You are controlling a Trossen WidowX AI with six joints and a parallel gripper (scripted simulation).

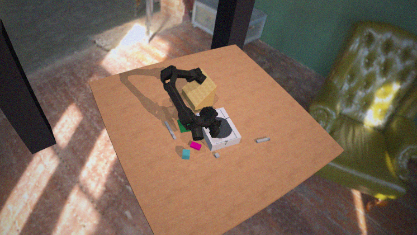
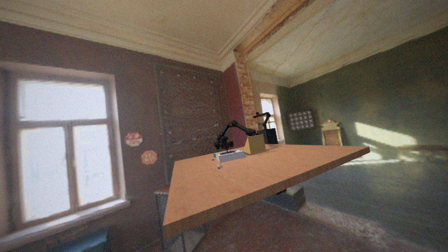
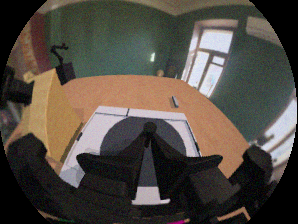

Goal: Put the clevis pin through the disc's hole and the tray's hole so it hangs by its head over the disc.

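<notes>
Right now my gripper tip is 40 mm above the dark grey disc. Also, from my gripper tip: dark clevis pin 10 mm below; rimmed tray 50 mm below, 20 mm behind; small grey cube 130 mm ahead, 110 mm to the right, 90 mm below.
</notes>
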